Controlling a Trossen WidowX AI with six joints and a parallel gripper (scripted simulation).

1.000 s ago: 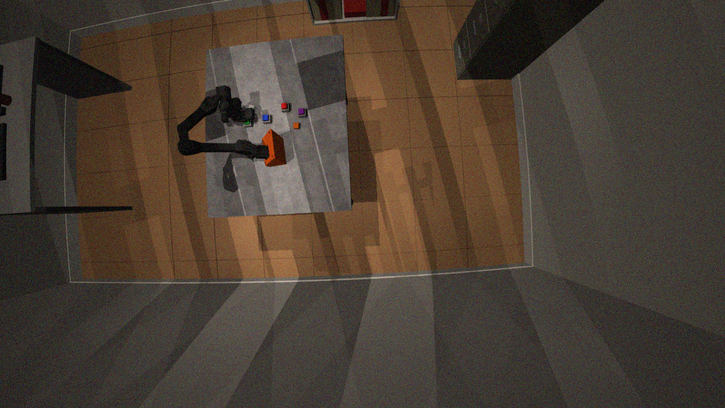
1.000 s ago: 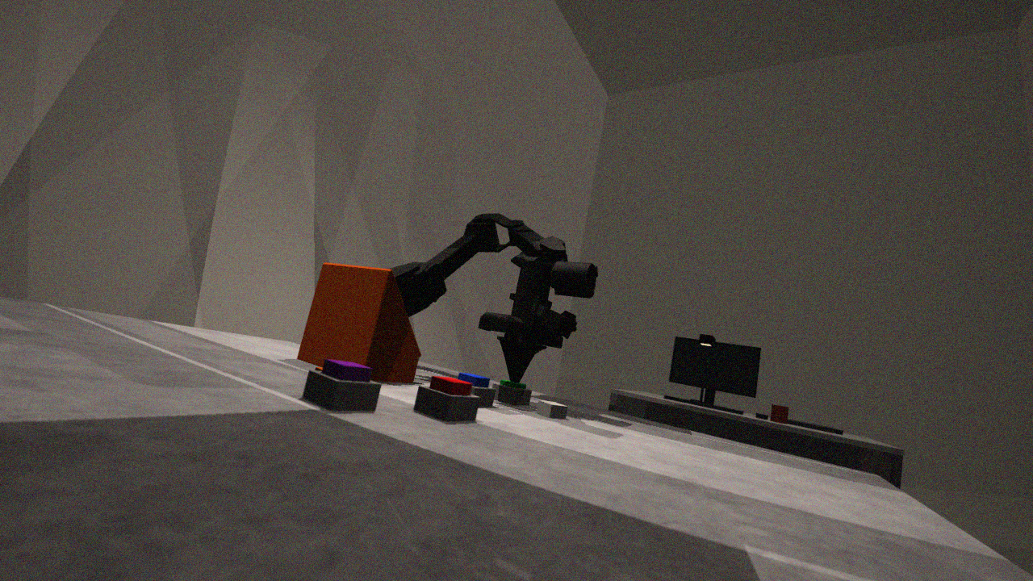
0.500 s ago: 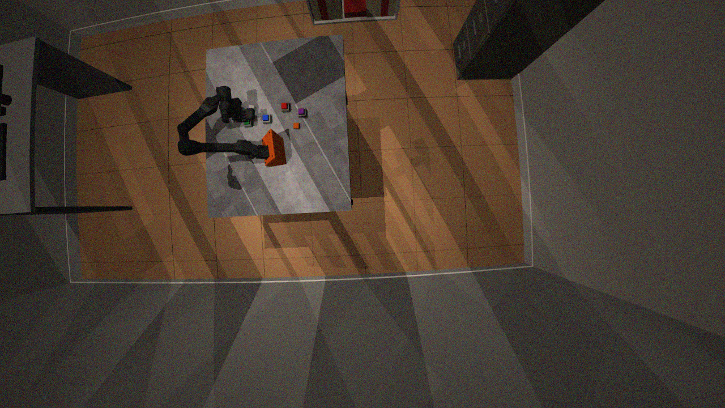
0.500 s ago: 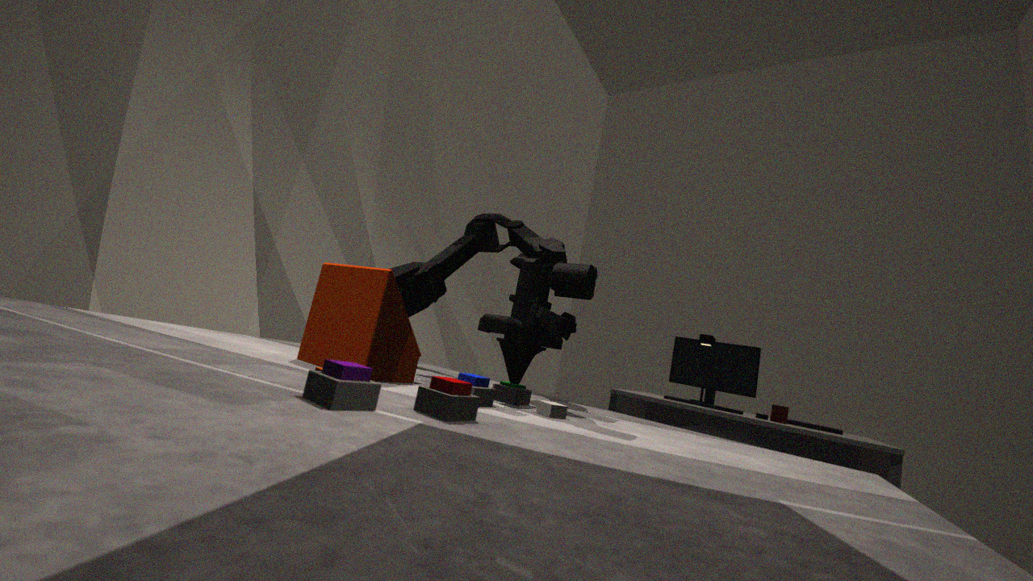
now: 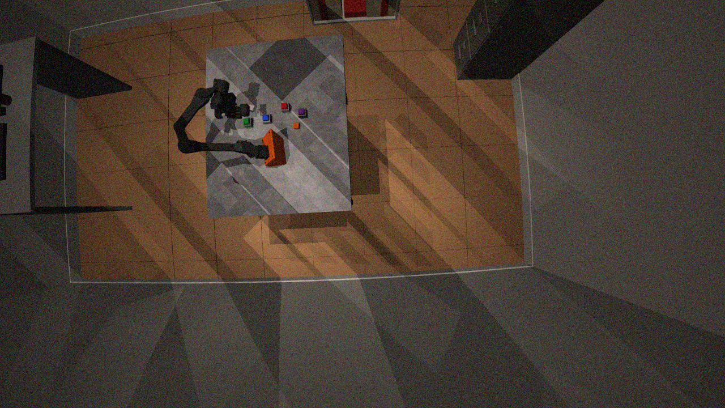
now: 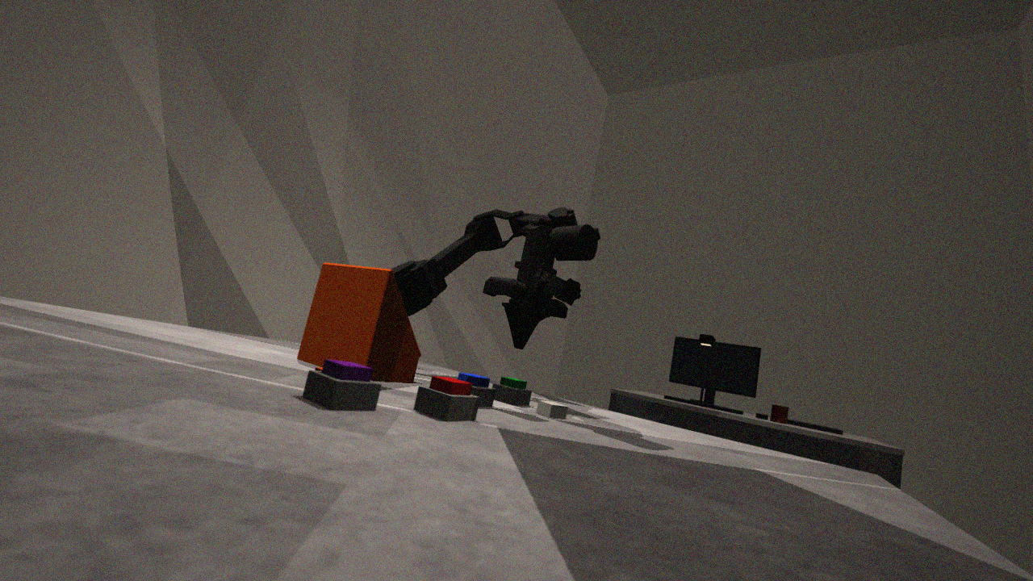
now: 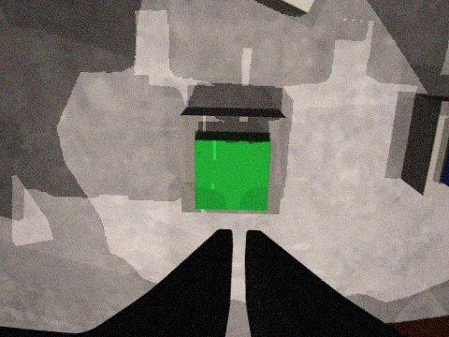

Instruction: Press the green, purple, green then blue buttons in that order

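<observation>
My gripper tip is now 60 mm above the green button. Also, from my gripper tip: red button 40 mm ahead, 240 mm to the right, 60 mm below; then blue button 120 mm to the right, 60 mm below; then white block 90 mm ahead, 30 mm to the right, 80 mm below.
</observation>
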